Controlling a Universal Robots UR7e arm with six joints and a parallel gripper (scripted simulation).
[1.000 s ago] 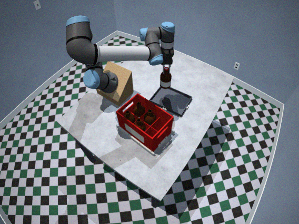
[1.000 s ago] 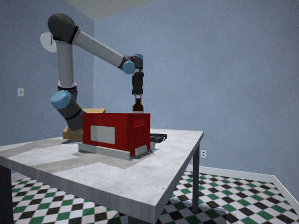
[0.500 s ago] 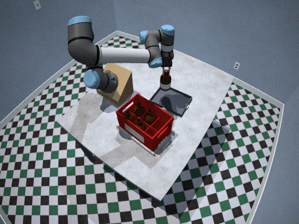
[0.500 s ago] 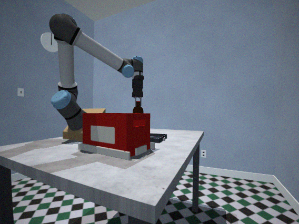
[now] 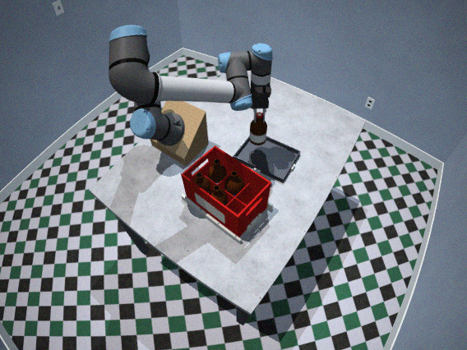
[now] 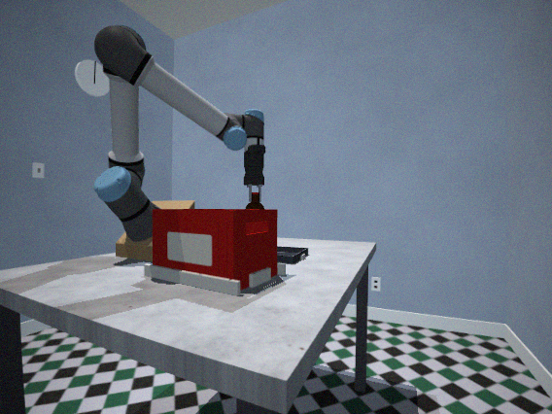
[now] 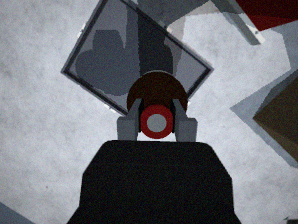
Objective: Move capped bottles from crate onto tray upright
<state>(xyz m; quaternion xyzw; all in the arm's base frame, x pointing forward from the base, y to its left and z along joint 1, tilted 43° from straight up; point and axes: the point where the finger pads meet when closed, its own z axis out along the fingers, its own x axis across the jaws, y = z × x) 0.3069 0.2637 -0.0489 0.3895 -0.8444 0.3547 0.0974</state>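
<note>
The capped bottle lies 6 cm below my hand. From my hand the other things lie so: dark tray (21 cm below, 5 cm ahead, 1 cm to the left); then crate (29 cm to the right, 13 cm below, 9 cm ahead).
</note>
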